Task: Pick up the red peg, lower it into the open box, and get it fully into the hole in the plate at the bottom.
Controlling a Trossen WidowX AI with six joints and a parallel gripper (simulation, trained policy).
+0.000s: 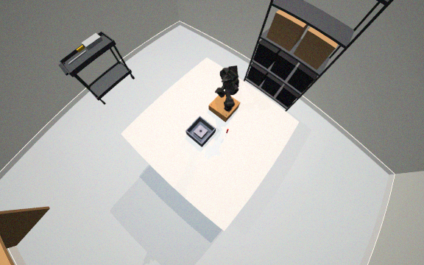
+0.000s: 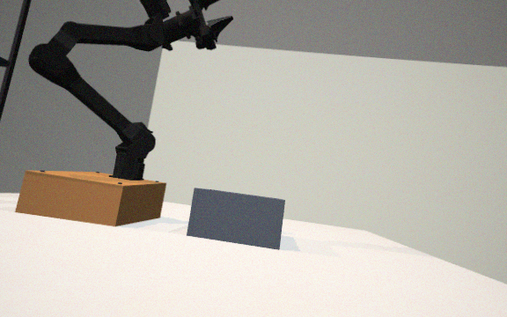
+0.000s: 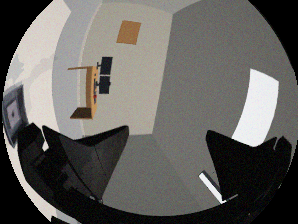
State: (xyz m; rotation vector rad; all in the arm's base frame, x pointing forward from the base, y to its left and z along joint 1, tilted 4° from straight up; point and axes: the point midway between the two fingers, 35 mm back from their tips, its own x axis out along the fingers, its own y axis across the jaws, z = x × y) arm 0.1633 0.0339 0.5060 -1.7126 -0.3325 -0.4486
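Now: the red peg 40 mm behind my gripper tip, 130 mm to the left of it and 580 mm below it. Also, from my gripper tip: light grey plate 120 mm ahead, 40 mm to the right, 570 mm below; then dark grey box 120 mm ahead, 40 mm to the right, 590 mm below.
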